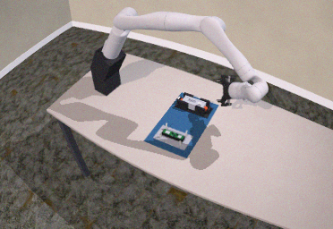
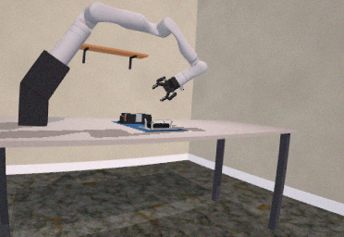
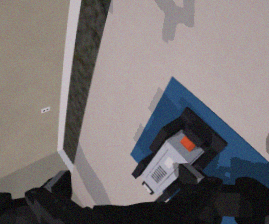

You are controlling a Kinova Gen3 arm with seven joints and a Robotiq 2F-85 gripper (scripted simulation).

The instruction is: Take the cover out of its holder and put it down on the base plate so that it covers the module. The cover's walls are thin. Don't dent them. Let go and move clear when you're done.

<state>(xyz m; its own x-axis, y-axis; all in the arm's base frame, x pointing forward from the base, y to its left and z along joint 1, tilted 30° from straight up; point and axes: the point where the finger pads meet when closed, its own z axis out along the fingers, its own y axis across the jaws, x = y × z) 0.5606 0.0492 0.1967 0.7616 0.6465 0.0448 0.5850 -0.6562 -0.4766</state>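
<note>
The light grey cover lies 13 cm behind my hand, 1 cm to the left of it and 15 cm below it.
</note>
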